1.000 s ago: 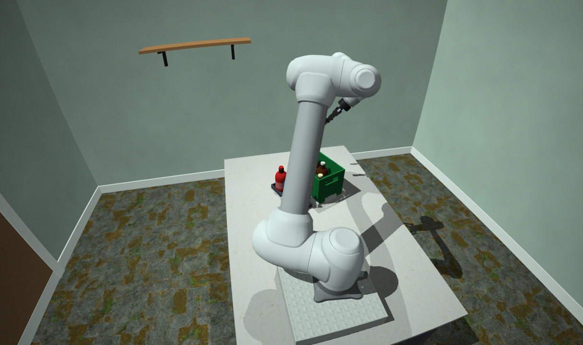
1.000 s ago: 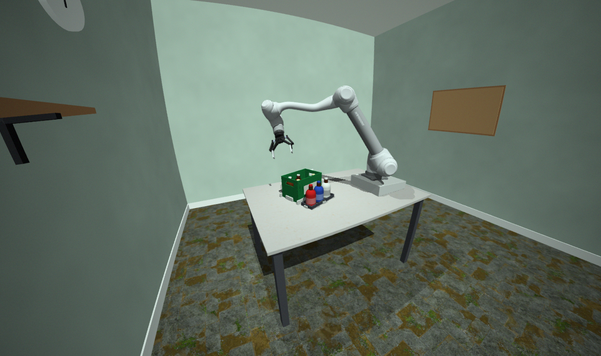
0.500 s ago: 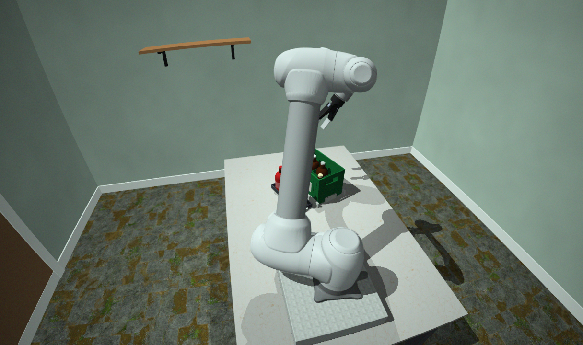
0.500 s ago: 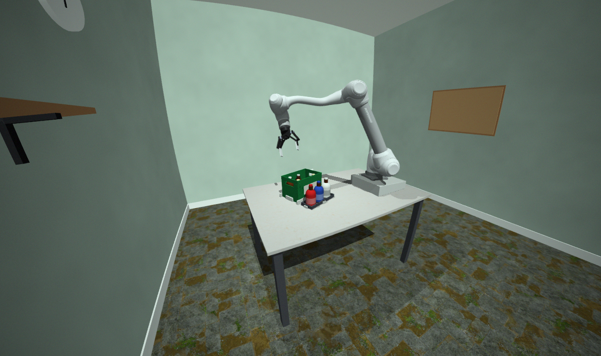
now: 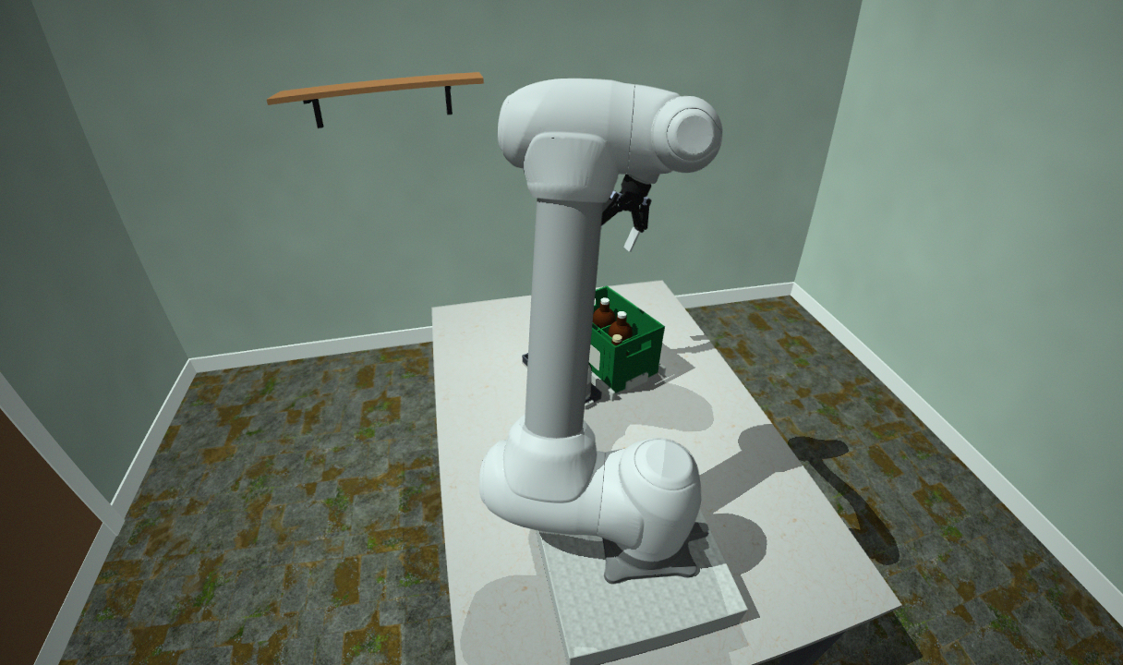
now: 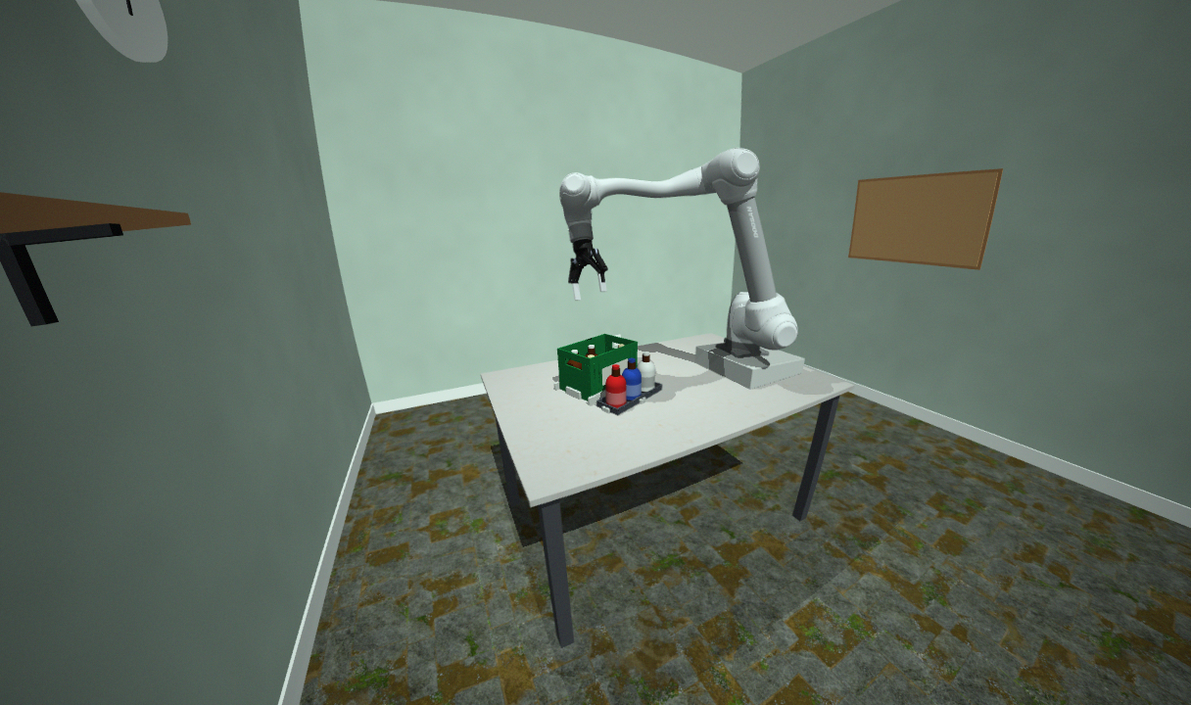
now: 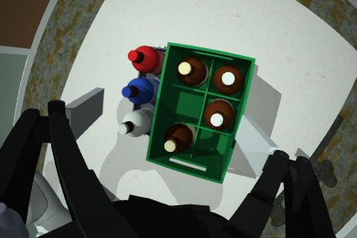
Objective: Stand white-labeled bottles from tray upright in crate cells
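My hand is 30 cm above the white-labeled bottle, 19 cm past it and 10 cm to the right of it. Round my hand: blue bottle 30 cm below, 15 cm to the left, 11 cm behind; then red bottle 30 cm below, 20 cm to the left, 4 cm behind; then green crate 30 cm below, 3 cm behind, 1 cm to the right.
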